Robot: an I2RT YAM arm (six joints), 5 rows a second.
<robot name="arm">
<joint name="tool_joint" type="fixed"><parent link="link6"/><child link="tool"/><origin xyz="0 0 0" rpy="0 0 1.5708"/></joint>
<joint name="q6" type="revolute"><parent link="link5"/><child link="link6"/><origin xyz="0.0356 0 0.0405" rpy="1.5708 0 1.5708"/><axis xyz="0 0 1"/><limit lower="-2.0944" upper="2.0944"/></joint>
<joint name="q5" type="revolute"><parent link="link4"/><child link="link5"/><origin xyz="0.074 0.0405 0.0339" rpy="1.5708 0 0"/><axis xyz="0 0 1"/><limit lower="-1.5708" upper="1.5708"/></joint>
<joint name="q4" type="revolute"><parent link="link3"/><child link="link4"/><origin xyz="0.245 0.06 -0.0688"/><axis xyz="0 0 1"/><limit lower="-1.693" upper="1.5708"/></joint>
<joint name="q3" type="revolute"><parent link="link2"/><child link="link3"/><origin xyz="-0.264 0 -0.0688" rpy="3.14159 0 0"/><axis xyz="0 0 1"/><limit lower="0" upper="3.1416"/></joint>
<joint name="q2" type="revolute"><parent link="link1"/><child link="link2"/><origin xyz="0.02 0.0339 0.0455" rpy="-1.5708 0 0"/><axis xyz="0 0 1"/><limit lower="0" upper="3.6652"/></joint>
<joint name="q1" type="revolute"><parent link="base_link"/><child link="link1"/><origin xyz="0 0 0.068"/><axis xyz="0 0 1"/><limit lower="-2.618" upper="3.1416"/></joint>
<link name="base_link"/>
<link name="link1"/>
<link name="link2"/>
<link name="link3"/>
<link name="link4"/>
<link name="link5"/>
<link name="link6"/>
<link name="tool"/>
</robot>
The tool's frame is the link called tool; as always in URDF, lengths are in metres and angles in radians.
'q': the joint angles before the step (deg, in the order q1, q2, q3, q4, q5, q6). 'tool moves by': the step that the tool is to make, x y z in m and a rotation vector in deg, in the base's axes. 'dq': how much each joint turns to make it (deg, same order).
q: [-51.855, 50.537, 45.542, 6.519, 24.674, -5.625]
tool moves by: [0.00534, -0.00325, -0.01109, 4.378, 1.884, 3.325]
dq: [0.089, 1.246, 0.059, -3.917, -3.257, 1.268]
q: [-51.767, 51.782, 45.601, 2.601, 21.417, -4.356]
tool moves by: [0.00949, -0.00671, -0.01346, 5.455, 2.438, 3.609]
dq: [0.331, 2.875, 0.636, -3.941, -3.427, 1.154]
